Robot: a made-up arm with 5 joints. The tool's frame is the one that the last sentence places. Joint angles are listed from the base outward.
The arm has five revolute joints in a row. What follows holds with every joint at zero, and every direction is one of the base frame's. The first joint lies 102 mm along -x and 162 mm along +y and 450 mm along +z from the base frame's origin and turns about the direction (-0.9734, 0.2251, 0.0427), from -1.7 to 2.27 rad. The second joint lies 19 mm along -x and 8 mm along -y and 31 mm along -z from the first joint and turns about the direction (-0.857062, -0.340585, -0.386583), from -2.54 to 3.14 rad. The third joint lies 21 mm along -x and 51 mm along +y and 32 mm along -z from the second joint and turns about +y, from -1.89 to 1.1 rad. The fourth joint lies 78 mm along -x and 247 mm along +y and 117 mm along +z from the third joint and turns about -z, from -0.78 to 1.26 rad. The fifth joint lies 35 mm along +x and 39 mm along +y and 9 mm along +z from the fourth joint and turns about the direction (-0.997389, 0.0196, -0.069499), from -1.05 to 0.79 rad. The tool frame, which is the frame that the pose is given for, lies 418 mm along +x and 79 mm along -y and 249 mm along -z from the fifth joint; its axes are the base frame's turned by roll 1.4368, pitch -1.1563 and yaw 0.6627 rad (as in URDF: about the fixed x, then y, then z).
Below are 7 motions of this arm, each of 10 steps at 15 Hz.
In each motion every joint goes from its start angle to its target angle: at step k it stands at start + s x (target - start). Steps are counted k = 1, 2, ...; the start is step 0. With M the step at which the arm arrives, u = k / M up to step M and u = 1 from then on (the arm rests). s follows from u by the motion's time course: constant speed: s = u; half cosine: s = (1 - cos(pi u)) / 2; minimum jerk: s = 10 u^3 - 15 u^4 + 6 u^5.
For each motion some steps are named. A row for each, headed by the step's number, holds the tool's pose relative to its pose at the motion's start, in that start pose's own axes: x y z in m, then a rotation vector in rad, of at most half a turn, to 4 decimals.
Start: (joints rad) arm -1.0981 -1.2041 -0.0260 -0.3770 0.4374
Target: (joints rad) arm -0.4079 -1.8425 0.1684 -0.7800 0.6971
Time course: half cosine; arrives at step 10
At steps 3, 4, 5, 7, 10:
3: -0.0117 -0.0226 -0.0173 0.0942 -0.0148 -0.0617
4: -0.0175 -0.0366 -0.0266 0.1531 -0.0297 -0.0934
5: -0.0215 -0.0512 -0.0341 0.2129 -0.0502 -0.1188
7: -0.0226 -0.0770 -0.0379 0.3067 -0.0978 -0.1397
10: -0.0186 -0.0940 -0.0307 0.3539 -0.1350 -0.1342

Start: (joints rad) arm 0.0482 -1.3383 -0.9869 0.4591 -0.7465
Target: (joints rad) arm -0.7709 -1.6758 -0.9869 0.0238 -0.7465
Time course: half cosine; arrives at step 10
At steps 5, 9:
5: 0.1255 -0.0588 -0.1343 0.1718 -0.4915 0.1429
9: 0.3395 -0.0599 -0.1949 0.3875 -0.9278 0.3425

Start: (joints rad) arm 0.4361 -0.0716 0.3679 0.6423 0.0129
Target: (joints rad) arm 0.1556 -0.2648 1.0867 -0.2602 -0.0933
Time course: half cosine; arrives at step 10
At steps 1, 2, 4, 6, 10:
1: -0.0022 -0.0052 -0.0120 0.0304 0.0027 -0.0150
2: -0.0094 -0.0180 -0.0482 0.1200 0.0091 -0.0580
4: -0.0419 -0.0312 -0.1894 0.4490 0.0150 -0.2002
6: -0.0807 0.0335 -0.3719 0.8777 -0.0113 -0.3593
10: -0.0946 0.2113 -0.5369 1.3730 -0.0816 -0.5216

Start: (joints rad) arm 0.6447 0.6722 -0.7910 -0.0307 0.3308
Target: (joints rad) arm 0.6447 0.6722 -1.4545 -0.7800 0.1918
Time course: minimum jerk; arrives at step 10
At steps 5, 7, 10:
5: 0.1982 -0.0070 -0.1033 0.1379 0.2955 0.3768
7: 0.2939 0.0251 -0.2048 0.2216 0.5460 0.5702
10: 0.3231 0.0441 -0.2603 0.2580 0.6798 0.6426

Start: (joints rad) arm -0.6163 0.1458 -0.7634 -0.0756 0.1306
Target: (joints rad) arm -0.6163 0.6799 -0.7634 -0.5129 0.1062
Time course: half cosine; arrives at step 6
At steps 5, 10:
5: -0.0843 -0.0881 -0.1780 0.3285 0.6324 -0.1089
10: -0.0988 -0.0921 -0.1889 0.3532 0.6753 -0.1245

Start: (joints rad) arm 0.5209 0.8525 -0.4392 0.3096 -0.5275
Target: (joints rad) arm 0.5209 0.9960 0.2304 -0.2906 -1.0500
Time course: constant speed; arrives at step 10
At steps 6, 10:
6: -0.2109 -0.0209 -0.1739 0.2398 -0.3620 -0.3170
10: -0.3100 0.0252 -0.3005 0.3022 -0.7038 -0.5024

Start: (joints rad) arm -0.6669 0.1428 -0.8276 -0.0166 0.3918
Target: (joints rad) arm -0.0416 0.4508 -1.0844 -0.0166 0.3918
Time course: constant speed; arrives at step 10
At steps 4, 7, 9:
4: 0.0147 0.0165 -0.0662 0.0582 0.3575 0.0667
7: 0.0150 0.0374 -0.1247 0.1239 0.6182 0.1421
9: 0.0079 0.0564 -0.1659 0.1788 0.7869 0.2036

